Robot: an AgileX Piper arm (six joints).
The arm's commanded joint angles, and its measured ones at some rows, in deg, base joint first. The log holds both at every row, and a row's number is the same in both.
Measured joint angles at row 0:
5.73 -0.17 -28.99 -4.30 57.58 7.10
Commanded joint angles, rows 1 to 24:
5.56 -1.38 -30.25 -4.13 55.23 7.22
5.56 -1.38 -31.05 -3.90 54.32 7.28
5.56 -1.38 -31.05 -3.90 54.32 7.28
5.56 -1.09 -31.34 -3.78 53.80 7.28
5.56 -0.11 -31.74 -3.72 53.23 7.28
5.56 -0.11 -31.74 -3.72 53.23 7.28
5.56 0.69 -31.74 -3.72 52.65 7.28
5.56 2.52 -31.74 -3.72 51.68 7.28
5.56 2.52 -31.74 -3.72 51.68 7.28
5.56 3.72 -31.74 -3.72 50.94 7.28
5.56 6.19 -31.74 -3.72 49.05 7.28
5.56 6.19 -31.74 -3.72 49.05 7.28
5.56 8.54 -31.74 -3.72 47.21 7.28
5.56 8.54 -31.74 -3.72 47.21 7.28
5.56 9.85 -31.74 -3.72 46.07 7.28
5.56 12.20 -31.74 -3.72 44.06 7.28
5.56 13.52 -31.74 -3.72 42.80 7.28
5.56 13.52 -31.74 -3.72 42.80 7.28
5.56 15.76 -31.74 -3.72 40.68 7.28
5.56 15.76 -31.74 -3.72 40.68 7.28
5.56 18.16 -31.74 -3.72 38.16 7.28
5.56 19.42 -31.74 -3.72 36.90 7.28
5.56 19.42 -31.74 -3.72 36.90 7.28
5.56 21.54 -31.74 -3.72 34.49 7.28
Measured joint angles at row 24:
5.73 19.14 -31.34 -3.55 38.45 7.10
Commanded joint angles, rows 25 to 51:
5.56 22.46 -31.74 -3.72 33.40 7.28
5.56 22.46 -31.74 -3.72 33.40 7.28
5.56 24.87 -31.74 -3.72 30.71 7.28
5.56 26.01 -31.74 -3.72 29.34 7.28
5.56 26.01 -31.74 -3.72 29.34 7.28
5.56 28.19 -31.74 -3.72 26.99 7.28
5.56 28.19 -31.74 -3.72 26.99 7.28
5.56 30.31 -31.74 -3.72 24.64 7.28
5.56 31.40 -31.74 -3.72 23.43 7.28
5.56 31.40 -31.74 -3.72 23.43 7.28
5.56 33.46 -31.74 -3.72 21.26 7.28
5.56 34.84 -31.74 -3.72 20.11 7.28
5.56 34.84 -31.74 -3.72 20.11 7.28
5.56 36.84 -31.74 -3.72 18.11 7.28
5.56 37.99 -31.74 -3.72 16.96 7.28
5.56 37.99 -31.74 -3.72 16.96 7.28
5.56 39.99 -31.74 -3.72 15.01 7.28
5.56 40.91 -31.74 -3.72 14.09 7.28
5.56 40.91 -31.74 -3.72 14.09 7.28
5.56 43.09 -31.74 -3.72 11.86 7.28
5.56 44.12 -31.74 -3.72 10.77 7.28
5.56 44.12 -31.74 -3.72 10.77 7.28
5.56 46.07 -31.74 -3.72 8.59 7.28
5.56 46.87 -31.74 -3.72 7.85 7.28
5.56 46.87 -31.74 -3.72 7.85 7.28
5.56 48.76 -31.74 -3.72 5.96 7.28
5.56 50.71 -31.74 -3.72 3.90 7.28
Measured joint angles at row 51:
5.73 48.76 -31.34 -3.38 7.16 7.10
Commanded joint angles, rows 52 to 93:
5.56 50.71 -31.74 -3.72 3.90 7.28
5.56 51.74 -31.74 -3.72 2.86 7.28
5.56 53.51 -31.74 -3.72 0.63 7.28
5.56 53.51 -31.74 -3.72 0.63 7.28
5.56 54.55 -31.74 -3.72 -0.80 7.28
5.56 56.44 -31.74 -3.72 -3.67 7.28
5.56 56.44 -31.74 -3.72 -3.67 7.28
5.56 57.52 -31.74 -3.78 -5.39 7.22
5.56 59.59 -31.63 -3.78 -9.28 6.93
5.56 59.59 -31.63 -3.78 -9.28 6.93
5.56 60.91 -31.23 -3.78 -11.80 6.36
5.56 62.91 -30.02 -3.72 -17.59 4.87
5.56 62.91 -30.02 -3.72 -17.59 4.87
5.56 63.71 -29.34 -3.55 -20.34 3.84
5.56 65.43 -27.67 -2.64 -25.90 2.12
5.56 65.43 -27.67 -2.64 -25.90 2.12
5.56 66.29 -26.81 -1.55 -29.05 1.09
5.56 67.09 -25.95 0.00 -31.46 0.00
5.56 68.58 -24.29 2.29 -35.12 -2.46
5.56 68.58 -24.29 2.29 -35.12 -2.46
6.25 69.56 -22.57 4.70 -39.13 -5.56
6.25 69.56 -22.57 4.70 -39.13 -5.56
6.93 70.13 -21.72 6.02 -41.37 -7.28
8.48 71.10 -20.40 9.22 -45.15 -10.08
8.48 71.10 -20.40 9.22 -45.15 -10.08
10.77 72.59 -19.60 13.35 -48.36 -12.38
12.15 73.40 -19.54 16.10 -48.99 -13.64
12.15 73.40 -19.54 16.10 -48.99 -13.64
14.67 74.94 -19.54 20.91 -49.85 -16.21
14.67 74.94 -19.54 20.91 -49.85 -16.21
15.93 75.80 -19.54 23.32 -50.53 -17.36
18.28 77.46 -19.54 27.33 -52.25 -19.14
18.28 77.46 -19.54 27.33 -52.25 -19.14
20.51 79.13 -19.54 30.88 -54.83 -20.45
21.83 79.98 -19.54 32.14 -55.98 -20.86
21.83 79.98 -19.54 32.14 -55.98 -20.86
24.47 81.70 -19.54 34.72 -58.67 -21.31
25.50 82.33 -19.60 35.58 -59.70 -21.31
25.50 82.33 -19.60 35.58 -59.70 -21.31
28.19 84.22 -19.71 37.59 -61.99 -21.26
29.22 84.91 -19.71 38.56 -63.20 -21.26
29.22 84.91 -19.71 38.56 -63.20 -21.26
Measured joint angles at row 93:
26.59 83.48 -19.60 35.70 -59.24 -20.40
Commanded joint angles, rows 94 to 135:
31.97 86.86 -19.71 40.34 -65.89 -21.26
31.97 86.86 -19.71 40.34 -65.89 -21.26
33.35 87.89 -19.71 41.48 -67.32 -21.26
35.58 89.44 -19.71 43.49 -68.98 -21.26
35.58 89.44 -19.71 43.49 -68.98 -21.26
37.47 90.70 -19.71 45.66 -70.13 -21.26
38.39 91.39 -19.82 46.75 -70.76 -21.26
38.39 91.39 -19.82 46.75 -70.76 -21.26
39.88 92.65 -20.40 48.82 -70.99 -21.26
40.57 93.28 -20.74 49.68 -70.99 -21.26
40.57 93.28 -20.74 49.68 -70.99 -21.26
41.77 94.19 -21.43 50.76 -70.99 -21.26
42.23 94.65 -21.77 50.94 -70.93 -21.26
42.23 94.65 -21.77 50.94 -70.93 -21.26
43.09 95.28 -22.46 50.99 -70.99 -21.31
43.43 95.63 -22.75 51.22 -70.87 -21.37
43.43 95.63 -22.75 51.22 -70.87 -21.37
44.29 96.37 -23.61 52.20 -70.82 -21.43
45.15 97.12 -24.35 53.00 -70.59 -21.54
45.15 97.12 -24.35 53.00 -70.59 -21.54
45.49 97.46 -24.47 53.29 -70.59 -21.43
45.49 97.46 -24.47 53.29 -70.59 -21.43
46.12 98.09 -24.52 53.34 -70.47 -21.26
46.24 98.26 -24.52 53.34 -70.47 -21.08
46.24 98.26 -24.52 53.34 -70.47 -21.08
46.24 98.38 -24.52 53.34 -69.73 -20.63
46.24 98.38 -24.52 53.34 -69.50 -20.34
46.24 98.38 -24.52 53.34 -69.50 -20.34
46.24 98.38 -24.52 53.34 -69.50 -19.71
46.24 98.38 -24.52 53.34 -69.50 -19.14
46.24 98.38 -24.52 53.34 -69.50 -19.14
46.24 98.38 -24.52 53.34 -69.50 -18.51
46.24 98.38 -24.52 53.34 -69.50 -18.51
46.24 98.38 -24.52 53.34 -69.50 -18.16
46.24 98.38 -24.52 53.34 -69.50 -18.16
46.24 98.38 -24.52 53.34 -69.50 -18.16
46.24 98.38 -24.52 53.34 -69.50 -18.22
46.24 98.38 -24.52 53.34 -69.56 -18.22
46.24 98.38 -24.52 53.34 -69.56 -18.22
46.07 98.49 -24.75 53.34 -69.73 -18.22
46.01 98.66 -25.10 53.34 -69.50 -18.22
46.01 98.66 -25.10 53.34 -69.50 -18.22
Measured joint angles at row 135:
46.01 98.43 -24.12 53.63 -69.27 -18.68
